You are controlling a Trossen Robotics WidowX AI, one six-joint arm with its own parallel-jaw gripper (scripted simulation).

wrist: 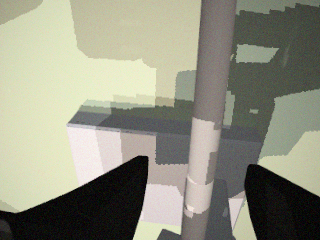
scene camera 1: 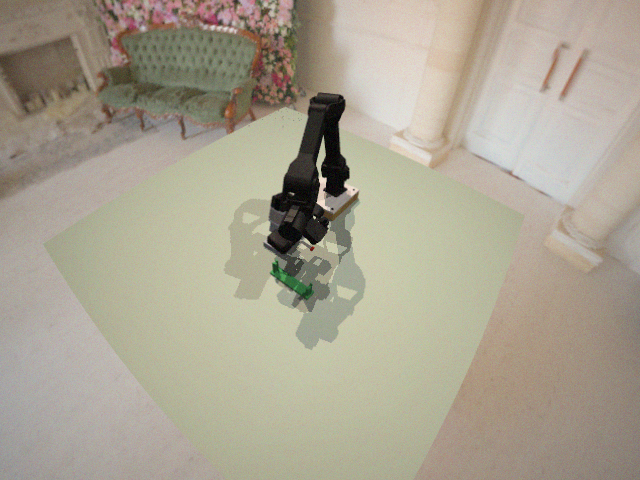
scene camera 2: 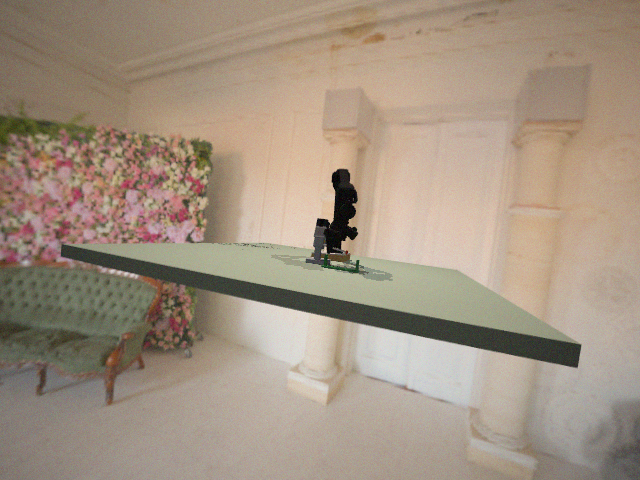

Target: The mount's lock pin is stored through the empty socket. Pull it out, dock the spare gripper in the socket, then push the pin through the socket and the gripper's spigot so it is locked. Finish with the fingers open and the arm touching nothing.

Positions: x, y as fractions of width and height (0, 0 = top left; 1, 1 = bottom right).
Labels:
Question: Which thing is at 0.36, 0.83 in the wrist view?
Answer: The gripper.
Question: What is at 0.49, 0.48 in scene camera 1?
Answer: The gripper.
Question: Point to a grey mount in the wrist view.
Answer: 0.31, 0.59

